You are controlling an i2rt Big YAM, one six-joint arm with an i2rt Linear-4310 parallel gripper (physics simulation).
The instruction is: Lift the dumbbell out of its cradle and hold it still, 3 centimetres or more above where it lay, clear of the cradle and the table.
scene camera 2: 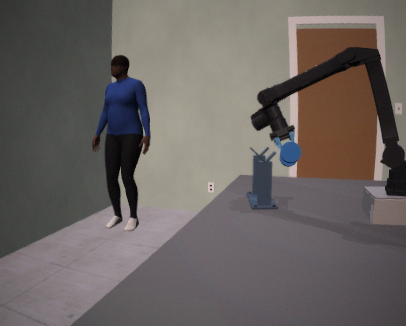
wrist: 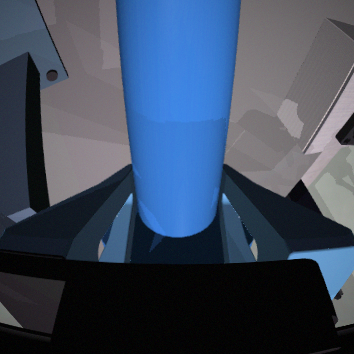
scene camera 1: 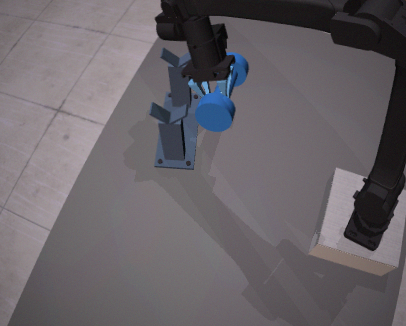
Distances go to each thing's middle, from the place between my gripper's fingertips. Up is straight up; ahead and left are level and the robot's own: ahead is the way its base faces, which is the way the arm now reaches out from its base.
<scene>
Now: hand 50 mm to the left of the blue dumbbell (scene camera 1: 215, 111), 10 mm short of it and 10 mm above it. The rest, counted from my hand: grey-blue cradle (scene camera 1: 178, 127) (120 mm ahead, 90 mm below).
</scene>
